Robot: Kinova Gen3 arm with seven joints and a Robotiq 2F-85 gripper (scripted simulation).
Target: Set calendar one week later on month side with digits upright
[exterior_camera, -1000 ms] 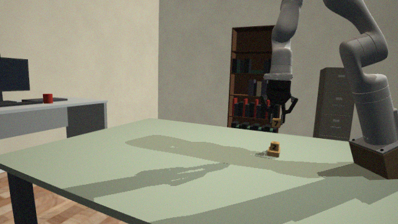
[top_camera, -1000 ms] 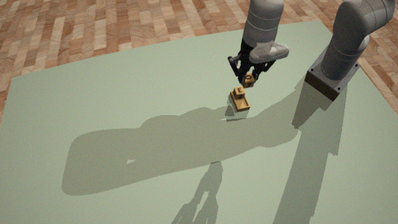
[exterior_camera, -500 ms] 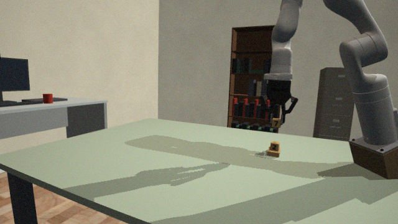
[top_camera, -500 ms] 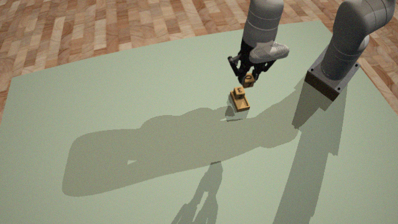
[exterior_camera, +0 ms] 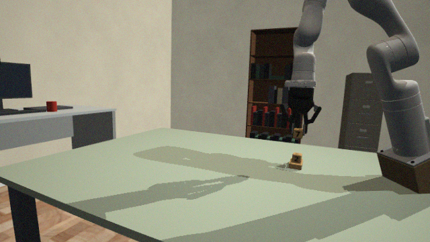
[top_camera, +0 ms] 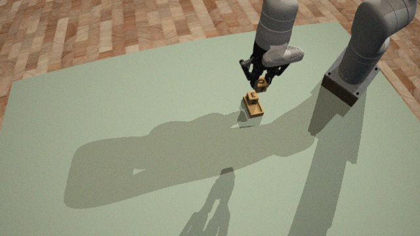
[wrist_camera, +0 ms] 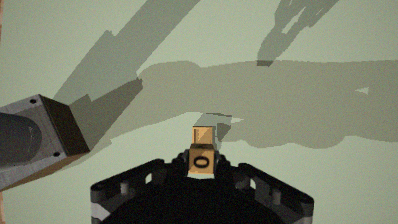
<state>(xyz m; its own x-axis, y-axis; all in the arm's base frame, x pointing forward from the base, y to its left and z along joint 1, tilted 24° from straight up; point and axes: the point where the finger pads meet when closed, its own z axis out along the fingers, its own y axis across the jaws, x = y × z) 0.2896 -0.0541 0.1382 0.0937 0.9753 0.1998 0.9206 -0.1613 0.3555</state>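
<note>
My hand is 110 mm above the cube and 30 mm to the left of it. Also, from my hand: wooden tray: 120 mm below, 10 mm to the right.
</note>
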